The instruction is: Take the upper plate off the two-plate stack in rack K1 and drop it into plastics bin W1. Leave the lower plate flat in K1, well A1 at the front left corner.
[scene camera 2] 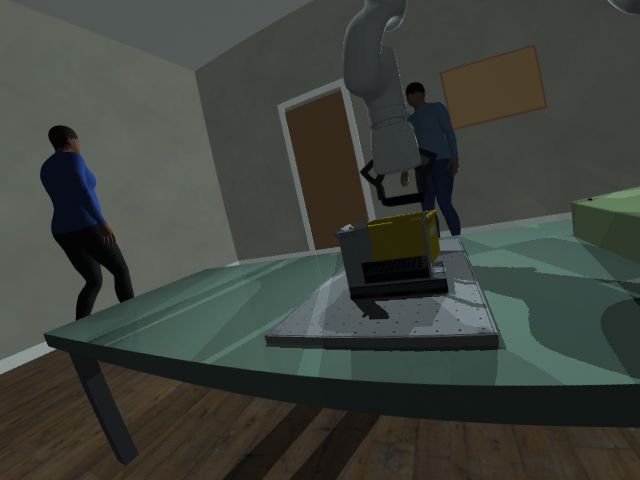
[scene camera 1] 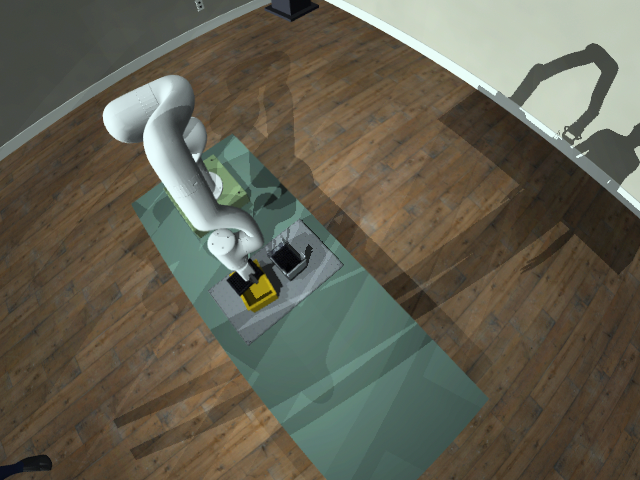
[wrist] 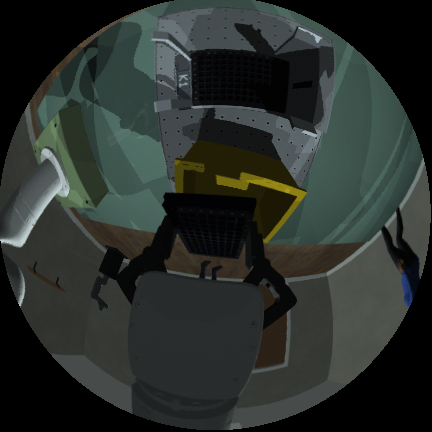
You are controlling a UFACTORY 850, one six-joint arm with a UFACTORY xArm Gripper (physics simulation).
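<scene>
My gripper (scene camera 1: 246,277) (scene camera 2: 402,198) (wrist: 209,225) is shut on the upper plate (scene camera 1: 237,283) (scene camera 2: 395,200) (wrist: 216,237), a black well plate held across its width. It hangs above the yellow bin W1 (scene camera 1: 262,303) (scene camera 2: 395,238) (wrist: 235,156), apart from its rim in scene camera 2. In scene camera 1 the plate covers the bin's upper left part and sticks out past it. Grey rack K1 (scene camera 1: 296,273) (scene camera 2: 355,263) (wrist: 183,82) stands beside the bin. The lower black plate (scene camera 1: 284,257) (scene camera 2: 395,269) (wrist: 227,80) lies flat in it; its well A1 cannot be made out.
Rack and bin stand on a grey perforated board (scene camera 1: 247,330) (scene camera 2: 330,328) (wrist: 240,120) on the green table (scene camera 1: 361,372) (scene camera 2: 180,310). Rack K1 has upright guides and a raised end wall close to the bin. The arm's green base block (scene camera 1: 232,186) (wrist: 77,165) is at one table end.
</scene>
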